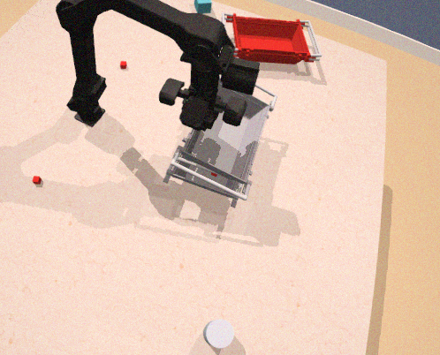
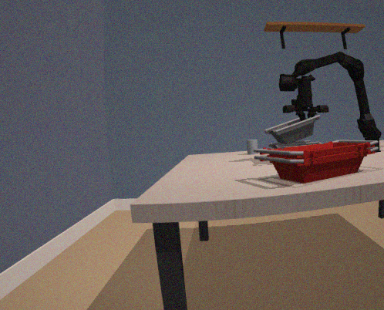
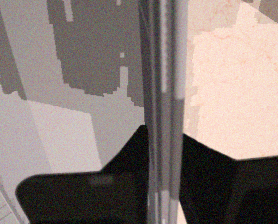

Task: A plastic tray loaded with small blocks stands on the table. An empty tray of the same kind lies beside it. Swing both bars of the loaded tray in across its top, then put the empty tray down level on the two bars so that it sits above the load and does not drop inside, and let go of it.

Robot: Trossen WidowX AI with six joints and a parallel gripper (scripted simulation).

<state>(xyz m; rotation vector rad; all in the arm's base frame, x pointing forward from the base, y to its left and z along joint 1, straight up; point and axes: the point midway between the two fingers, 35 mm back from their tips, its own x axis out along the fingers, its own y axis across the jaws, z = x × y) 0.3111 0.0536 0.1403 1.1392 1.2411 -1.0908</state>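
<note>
The grey tray is 70 mm ahead of my gripper tip, 20 mm above it and 10 mm to the left of it. Also, from my gripper tip: teal cube 540 mm to the left, 260 mm behind, 80 mm below.
</note>
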